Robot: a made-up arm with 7 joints.
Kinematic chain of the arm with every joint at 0, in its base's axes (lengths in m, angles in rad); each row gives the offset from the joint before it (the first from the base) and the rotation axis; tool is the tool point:
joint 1: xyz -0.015 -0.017 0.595 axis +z
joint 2: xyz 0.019 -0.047 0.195 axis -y
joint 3: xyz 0 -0.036 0.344 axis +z
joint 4: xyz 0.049 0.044 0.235 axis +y
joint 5: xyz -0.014 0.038 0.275 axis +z
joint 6: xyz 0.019 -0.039 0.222 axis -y
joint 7: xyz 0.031 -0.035 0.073 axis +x
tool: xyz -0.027 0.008 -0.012
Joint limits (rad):
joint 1: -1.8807..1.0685
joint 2: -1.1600..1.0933
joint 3: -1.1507..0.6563
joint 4: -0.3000..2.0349
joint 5: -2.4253..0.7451
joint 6: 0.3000..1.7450
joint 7: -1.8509..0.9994
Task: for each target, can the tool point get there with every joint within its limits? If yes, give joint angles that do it. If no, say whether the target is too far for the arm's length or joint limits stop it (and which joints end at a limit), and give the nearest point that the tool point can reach.
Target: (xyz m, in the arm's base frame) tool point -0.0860 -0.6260 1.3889
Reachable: yes | joints -1.1768 0.0644 -0.3997 1.6905 -0.2714 0.7414 -0.5396
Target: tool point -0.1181 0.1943 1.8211
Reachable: yes | joints -0.5005 0.5590 0.2653 0.8710 -1.7175 0.8381 -0.0999
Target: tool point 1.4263 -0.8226 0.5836
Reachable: no: too far | nearest point 0.9676 -0.5662 0.7752 | short by 0.559 m
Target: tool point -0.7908 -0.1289 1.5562
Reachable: yes | joints -0.0613 0.8404 -0.9151 0.1071 0.4149 1.2682 -1.2938
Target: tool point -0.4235 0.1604 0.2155
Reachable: no: joint limits stop it (at a limit: joint 1, joint 2, joint 4, joint 5, joint 6, joint 7) | nearest point -0.5277 -0.3277 0.5072 | short by 0.578 m
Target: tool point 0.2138 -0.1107 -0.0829
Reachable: no: joint limits stop it (at a limit: joint 2, joint 4, joint 5, joint 6, joint 7) | nearest point 0.4422 -0.2042 0.4166 | short by 0.557 m
